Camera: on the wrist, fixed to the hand. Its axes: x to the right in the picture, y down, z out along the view.
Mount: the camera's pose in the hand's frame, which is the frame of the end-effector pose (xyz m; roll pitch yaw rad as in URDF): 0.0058 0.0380 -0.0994 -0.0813 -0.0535 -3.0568
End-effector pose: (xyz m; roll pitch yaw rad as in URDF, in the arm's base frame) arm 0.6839 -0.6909 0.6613 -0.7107 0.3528 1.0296
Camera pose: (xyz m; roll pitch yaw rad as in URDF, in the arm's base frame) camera 0.6998 -0.7345 0.5653 0.6190 -0.4485 -2.0796
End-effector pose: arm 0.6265 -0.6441 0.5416 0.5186 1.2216 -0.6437
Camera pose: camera 0.6267 -0.5414 0.5131 -0.8690 -1.2125 2.7869
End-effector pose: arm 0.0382 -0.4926 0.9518 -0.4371 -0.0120 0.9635
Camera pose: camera 0.0485 -0.4912 0.8457 0.3564 -0.0724 -2.1239
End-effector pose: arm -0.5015 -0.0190 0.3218 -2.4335 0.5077 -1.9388
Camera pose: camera -0.5995 -0.0131 0.3634 2.4107 -0.5193 1.0885
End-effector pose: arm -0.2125 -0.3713 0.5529 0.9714 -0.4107 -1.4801
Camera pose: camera -0.1080 -0.3770 0.5326 -1.0079 0.4485 1.7636
